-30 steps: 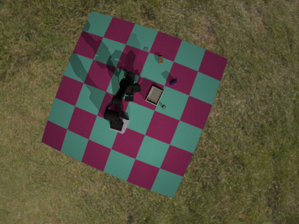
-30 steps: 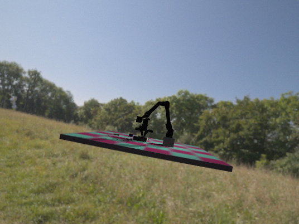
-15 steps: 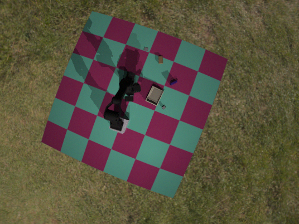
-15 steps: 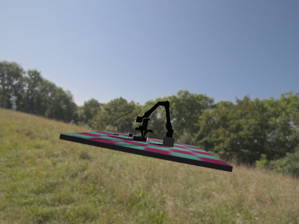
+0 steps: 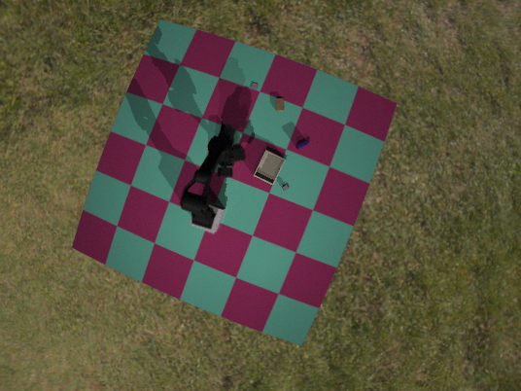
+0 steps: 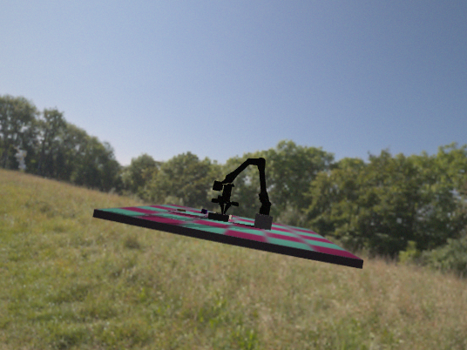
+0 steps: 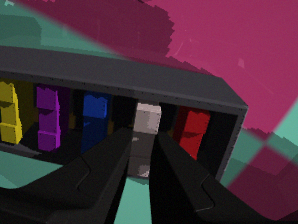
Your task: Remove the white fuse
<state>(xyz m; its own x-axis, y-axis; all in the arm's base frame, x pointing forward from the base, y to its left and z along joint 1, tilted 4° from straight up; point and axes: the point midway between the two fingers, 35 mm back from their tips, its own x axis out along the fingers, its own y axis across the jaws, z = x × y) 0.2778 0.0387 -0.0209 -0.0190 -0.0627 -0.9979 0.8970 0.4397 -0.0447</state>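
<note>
Now: the beige tray 190 mm to the right of my gripper tip, 50 mm ahead of it and 40 mm below it. Round my gripper tip: small grey cube: 290 mm to the right, 30 mm below, 10 mm behind; brown block: 340 mm ahead, 100 mm to the right, 30 mm below; white fuse: 10 mm below.
</note>
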